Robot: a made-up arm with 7 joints.
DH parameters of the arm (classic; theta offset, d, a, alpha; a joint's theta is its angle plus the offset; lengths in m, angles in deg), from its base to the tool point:
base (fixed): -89.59 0 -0.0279 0
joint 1: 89.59 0.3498 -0.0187 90
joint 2: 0 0.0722 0.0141 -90
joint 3: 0 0.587 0.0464 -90
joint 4: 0 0.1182 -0.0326 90
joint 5: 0 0.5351 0.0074 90
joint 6: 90 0.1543 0.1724 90
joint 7: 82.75 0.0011 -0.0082 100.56
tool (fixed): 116.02 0.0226 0 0
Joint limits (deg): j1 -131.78..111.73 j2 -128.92..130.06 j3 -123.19..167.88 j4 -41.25..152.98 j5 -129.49..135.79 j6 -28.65..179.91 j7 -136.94..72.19
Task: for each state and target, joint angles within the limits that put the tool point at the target. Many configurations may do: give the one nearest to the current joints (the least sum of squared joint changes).
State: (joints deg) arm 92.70 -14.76 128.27 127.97 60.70 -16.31 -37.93
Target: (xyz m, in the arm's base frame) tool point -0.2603 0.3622 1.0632
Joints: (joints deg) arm 59.04 -66.11 134.97 92.87 59.52 -13.76 -39.74
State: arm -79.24 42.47 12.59 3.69 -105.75 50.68 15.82
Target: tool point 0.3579 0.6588 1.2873
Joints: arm -98.63 28.05 3.62 -6.38 -107.90 79.80 15.28
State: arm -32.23 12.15 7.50 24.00 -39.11 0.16 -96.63
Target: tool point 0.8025 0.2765 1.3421
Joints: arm 17.47 -33.22 0.52 21.42 -61.65 5.53 -62.24
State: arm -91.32 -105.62 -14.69 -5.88 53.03 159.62 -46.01
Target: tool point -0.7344 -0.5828 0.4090
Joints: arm -131.78 -80.86 -26.10 5.46 50.93 150.43 -43.91
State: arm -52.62 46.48 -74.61 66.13 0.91 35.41 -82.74
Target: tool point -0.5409 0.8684 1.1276
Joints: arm -84.62 54.11 -73.54 43.89 -3.55 39.96 -82.33
